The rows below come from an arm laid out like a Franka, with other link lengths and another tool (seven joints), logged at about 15 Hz.
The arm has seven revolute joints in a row. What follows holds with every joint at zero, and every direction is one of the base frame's.
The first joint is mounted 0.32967 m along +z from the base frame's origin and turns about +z.
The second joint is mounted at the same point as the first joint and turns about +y.
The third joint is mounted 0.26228 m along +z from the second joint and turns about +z.
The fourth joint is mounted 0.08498 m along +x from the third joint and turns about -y.
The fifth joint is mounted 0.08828 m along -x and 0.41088 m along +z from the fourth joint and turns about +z.
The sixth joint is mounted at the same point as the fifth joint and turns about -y.
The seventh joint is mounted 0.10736 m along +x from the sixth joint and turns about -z.
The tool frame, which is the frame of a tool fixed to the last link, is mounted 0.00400 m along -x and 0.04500 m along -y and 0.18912 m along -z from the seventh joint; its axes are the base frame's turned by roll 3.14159, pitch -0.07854 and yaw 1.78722 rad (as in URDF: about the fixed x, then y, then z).
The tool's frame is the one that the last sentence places.
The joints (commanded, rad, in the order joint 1, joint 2, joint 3, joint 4, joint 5, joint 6, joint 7), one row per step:
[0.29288 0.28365 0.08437 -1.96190 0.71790 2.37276 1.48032]
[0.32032 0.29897 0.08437 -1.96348 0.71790 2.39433 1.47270]
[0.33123 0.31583 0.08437 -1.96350 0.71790 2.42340 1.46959]
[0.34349 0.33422 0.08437 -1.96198 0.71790 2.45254 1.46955]
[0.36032 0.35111 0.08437 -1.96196 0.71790 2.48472 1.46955]
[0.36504 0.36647 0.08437 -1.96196 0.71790 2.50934 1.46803]
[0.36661 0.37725 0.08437 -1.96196 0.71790 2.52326 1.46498]
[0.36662 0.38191 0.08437 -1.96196 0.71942 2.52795 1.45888]
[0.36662 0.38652 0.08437 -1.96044 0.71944 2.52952 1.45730]
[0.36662 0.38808 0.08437 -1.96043 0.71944 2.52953 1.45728]
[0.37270 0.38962 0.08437 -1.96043 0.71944 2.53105 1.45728]
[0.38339 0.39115 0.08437 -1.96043 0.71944 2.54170 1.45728]
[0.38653 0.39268 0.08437 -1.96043 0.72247 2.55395 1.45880]
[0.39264 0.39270 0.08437 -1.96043 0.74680 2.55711 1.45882]
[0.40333 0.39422 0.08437 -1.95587 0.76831 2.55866 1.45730]
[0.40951 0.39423 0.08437 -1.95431 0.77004 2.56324 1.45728]
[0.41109 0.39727 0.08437 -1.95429 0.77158 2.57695 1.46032]
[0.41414 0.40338 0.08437 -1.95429 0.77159 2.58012 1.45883]
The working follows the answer.
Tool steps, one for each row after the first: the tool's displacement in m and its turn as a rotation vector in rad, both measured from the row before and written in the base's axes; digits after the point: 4 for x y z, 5 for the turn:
[-0.0064 0.0132 -0.0094 -0.00778 -0.00612 0.02254]
[-0.0001 0.0037 -0.0092 -0.00834 -0.01026 -0.00163]
[-0.0003 0.0046 -0.0093 -0.00824 -0.00886 -0.00279]
[-0.0017 0.0068 -0.0089 -0.00873 -0.01169 0.00041]
[0.0007 0.0004 -0.0083 -0.00775 -0.00755 -0.00637]
[0.0003 -0.0006 -0.0061 -0.00538 -0.00343 -0.00273]
[0.0001 -0.0007 -0.0028 -0.00164 -0.00219 0.00192]
[0.0001 -0.0002 -0.0022 -0.00127 0.00081 0.00053]
[-0.0003 -0.0001 -0.0010 -0.00056 0.00143 0.00001]
[-0.0019 0.0032 -0.0009 -0.00070 0.00012 0.00533]
[-0.0017 0.0053 -0.0003 -0.00153 -0.00779 0.00544]
[0.0010 0.0012 -0.0001 0.00039 -0.00742 -0.00635]
[-0.0013 0.0043 0.0008 0.01487 0.00559 -0.01261]
[-0.0018 0.0074 0.0018 0.01457 0.00271 -0.00406]
[-0.0007 0.0035 0.0010 0.00131 -0.00466 0.00256]
[0.0015 0.0000 -0.0010 -0.00136 -0.00676 -0.00922]
[-0.0015 0.0010 -0.0038 -0.00293 0.00215 0.00268]

Tool pose at each row, in the base's axes (x y z in m, rotation vector in rad; rounded; the steps above come from the unrounded poses):
[0.5647 0.2859 0.2089 -2.56400 -0.20611 -0.22997]
[0.5583 0.2991 0.1995 -2.56757 -0.23852 -0.22900]
[0.5582 0.3028 0.1903 -2.57550 -0.24169 -0.24232]
[0.5579 0.3075 0.1810 -2.58358 -0.24285 -0.25431]
[0.5562 0.3143 0.1721 -2.59130 -0.24925 -0.26884]
[0.5569 0.3147 0.1638 -2.59959 -0.24523 -0.28052]
[0.5572 0.3140 0.1577 -2.60515 -0.24399 -0.28569]
[0.5573 0.3133 0.1549 -2.60621 -0.24757 -0.28779]
[0.5574 0.3131 0.1528 -2.60742 -0.24824 -0.28648]
[0.5571 0.3130 0.1518 -2.60809 -0.24788 -0.28457]
[0.5552 0.3162 0.1509 -2.60775 -0.25489 -0.28251]
[0.5535 0.3215 0.1506 -2.60755 -0.26497 -0.29074]
[0.5545 0.3227 0.1505 -2.60785 -0.25922 -0.30271]
[0.5532 0.3270 0.1513 -2.59620 -0.23780 -0.30058]
[0.5514 0.3344 0.1530 -2.58285 -0.22859 -0.29914]
[0.5507 0.3379 0.1541 -2.58063 -0.23328 -0.30431]
[0.5522 0.3379 0.1530 -2.58306 -0.22417 -0.31639]
[0.5507 0.3389 0.1493 -2.58565 -0.22746 -0.31252]

